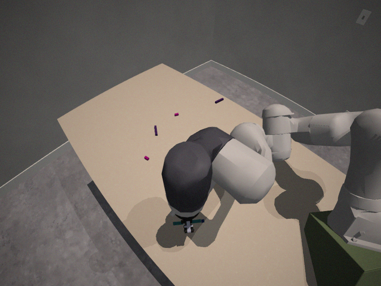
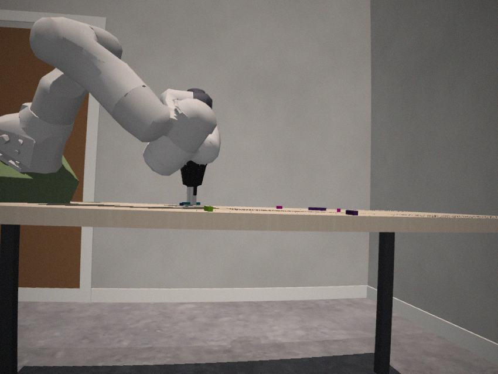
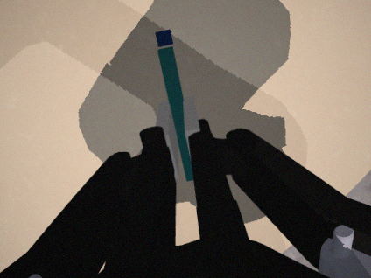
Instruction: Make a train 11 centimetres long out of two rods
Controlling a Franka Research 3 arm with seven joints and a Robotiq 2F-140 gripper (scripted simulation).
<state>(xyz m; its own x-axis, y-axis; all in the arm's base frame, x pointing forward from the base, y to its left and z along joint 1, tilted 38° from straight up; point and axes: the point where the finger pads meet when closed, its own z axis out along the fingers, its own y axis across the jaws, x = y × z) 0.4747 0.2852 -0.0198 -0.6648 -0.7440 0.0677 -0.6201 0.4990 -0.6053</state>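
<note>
Now: hand 30 mm above the turquoise rod. The rest, counted from my hand: blue rod (40 mm behind, 40 mm to the right, 30 mm below); then lime rod (70 mm behind, 590 mm to the right, 30 mm below).
</note>
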